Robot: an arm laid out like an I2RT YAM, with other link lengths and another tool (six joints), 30 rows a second.
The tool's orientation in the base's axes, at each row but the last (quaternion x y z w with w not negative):
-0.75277, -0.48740, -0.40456, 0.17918
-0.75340, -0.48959, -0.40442, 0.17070
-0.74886, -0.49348, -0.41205, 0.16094
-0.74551, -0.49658, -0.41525, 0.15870
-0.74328, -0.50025, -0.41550, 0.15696
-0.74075, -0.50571, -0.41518, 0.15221
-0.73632, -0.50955, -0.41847, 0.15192
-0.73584, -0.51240, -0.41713, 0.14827
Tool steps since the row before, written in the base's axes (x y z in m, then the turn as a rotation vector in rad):
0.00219, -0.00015, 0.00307, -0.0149, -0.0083, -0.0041
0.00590, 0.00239, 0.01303, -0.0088, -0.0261, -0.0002
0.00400, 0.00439, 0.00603, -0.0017, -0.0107, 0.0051
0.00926, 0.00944, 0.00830, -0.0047, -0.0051, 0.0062
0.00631, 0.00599, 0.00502, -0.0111, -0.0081, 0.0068
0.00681, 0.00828, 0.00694, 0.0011, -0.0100, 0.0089
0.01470, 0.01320, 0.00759, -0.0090, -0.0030, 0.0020
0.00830, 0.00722, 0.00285, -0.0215, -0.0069, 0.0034
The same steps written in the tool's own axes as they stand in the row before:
0.00275, 0.00238, -0.00102, -0.0110, -0.0098, -0.0095
0.01269, 0.00587, -0.00384, -0.0175, 0.0043, -0.0208
0.00804, 0.00246, 0.00101, -0.0028, 0.0043, -0.0108
0.01369, 0.00523, 0.00538, 0.0010, -0.0007, -0.0092
0.00854, 0.00373, 0.00376, -0.0014, -0.0048, -0.0145
0.01147, 0.00365, 0.00426, 0.0008, 0.0071, -0.0114
0.01600, 0.00870, 0.01078, -0.0015, -0.0062, -0.0073
0.00779, 0.00477, 0.00676, -0.0045, -0.0152, -0.0165

